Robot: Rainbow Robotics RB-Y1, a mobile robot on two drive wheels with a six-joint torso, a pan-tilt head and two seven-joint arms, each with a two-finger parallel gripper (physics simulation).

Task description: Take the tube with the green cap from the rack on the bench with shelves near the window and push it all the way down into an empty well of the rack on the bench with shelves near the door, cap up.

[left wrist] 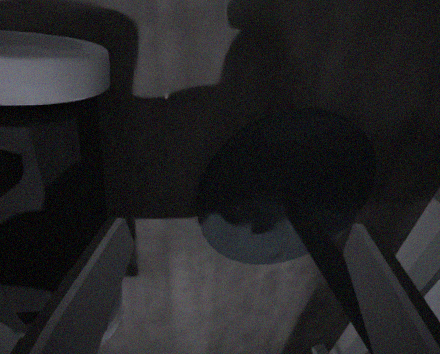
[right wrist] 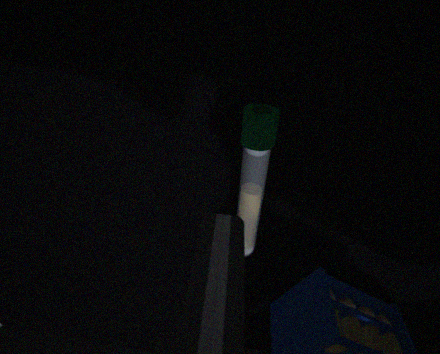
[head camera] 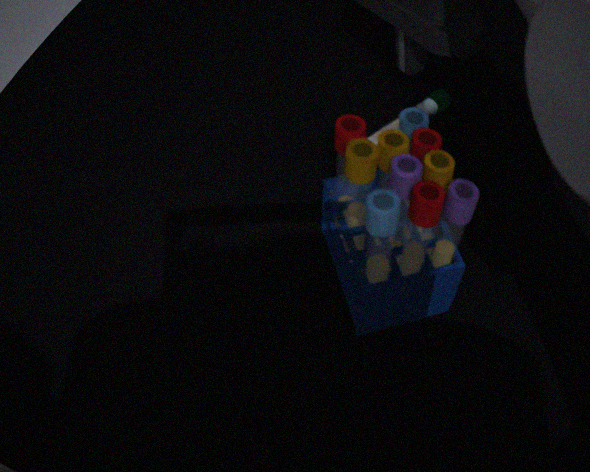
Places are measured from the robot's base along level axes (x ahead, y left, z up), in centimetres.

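Pixels of known places: left gripper, fingertip midpoint: (left wrist: 235, 235); right gripper, fingertip midpoint: (right wrist: 221, 228) (head camera: 410, 67).
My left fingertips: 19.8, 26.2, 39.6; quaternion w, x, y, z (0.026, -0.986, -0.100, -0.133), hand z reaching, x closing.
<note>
Behind a point stands the place of what it marks, as x, y, z.
The tube with the green cap (head camera: 439, 101) {63.3, 3.4, 93.2} (right wrist: 254, 170) {62.2, 4.8, 93.2} is outside the blue rack (head camera: 446, 290) {42.7, 0.2, 94.7} (right wrist: 297, 320) {49.0, 7.1, 94.5}, slanting behind it in the head view; it appears to lie on the dark bench top. Red, yellow, light blue and purple capped tubes stand in the rack. My right gripper (head camera: 411, 57) {62.1, 6.4, 97.1} (right wrist: 221, 228) {62.1, 6.4, 97.1} is shut and empty. In the right wrist view its fingertips overlap the tube's lower end, with the cap beyond them; contact cannot be told. My left gripper (left wrist: 235, 235) {19.8, 26.2, 39.6} is open and empty, away from the rack. Which bench this is cannot be told.
A round pale seat or top (left wrist: 55, 75) stands at the upper left of the left wrist view. A large dark blue-grey disc (left wrist: 260, 245) {44.8, -15.4, 3.1} lies beyond the left fingers. A pale rounded surface (head camera: 565, 100) borders the right of the head view. Lighting is very dim.
</note>
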